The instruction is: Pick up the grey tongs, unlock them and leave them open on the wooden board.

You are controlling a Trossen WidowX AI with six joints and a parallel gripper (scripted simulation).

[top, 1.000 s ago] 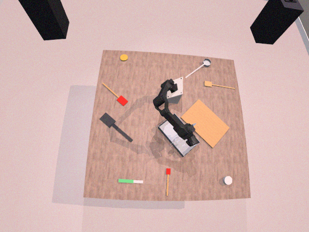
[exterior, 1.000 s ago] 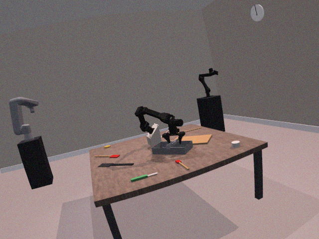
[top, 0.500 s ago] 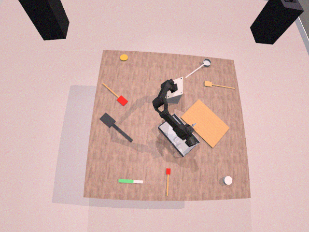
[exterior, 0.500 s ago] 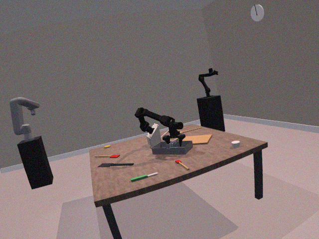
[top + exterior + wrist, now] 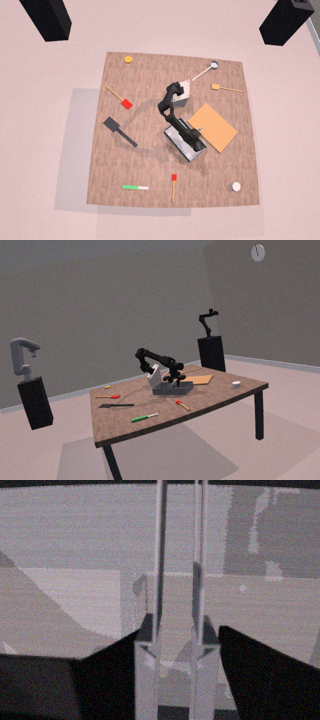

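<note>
Now: the grey roasting tin 2 cm behind my gripper tip and 2 cm to the right of it. Round my gripper tip: tong arm (1 cm behind, 1 cm to the right, 4 cm above); then board (12 cm behind, 23 cm to the left, 2 cm below); then black lock piece (5 cm behind, 6 cm to the left, 4 cm above).
</note>
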